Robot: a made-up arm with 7 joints. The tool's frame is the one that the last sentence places.
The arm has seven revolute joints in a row. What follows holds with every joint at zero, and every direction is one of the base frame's. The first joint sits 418 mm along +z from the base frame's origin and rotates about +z. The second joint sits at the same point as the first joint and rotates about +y. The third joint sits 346.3 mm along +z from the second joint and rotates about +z. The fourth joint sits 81.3 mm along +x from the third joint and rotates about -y. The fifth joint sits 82.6 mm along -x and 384.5 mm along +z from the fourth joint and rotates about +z. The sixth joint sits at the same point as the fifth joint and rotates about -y. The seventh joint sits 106.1 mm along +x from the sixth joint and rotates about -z. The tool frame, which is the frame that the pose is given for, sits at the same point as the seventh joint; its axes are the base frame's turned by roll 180, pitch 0 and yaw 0 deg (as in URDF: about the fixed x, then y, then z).
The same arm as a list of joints. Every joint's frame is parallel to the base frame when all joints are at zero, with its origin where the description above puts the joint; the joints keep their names.
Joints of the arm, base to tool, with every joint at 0 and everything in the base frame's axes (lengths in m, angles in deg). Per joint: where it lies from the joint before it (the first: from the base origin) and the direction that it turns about. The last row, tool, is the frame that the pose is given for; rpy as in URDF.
joint 1: origin 0 0 0.418 axis +z
joint 2: origin 0 0 0 axis +y
joint 3: origin 0 0 0.3463 axis +z
joint 4: origin 0.0813 0 0 axis -y
joint 5: origin -0.0826 0 0.3845 axis +z
joint 6: origin 0 0 0 axis -y
joint 7: origin 0.1061 0 0 axis -z
tool: origin 0 0 0 rpy 180 0 0

